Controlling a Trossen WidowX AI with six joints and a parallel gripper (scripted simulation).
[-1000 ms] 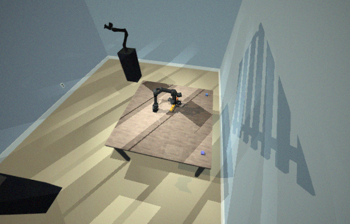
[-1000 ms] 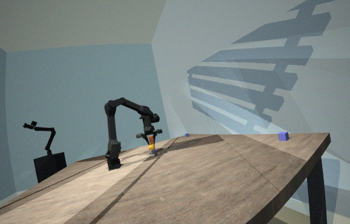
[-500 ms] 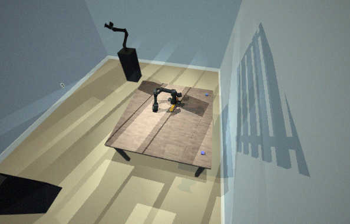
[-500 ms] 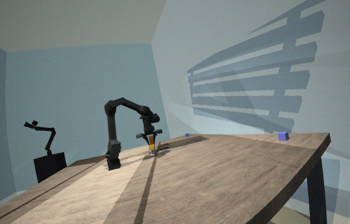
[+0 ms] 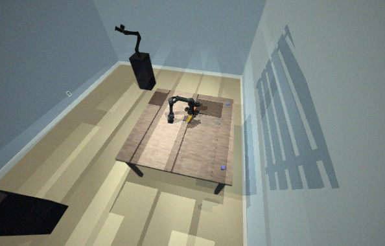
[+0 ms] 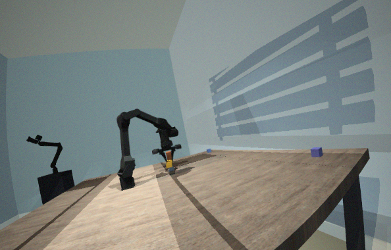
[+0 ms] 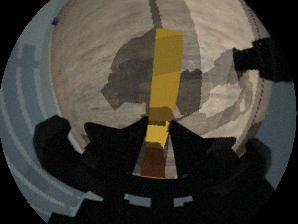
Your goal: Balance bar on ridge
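Now: the grey-blue piece 10 mm ahead of my gripper tip, 30 mm to the left of it and 60 mm below it. Round my gripper tip: purple cube: 470 mm ahead, 620 mm to the right, 40 mm below.
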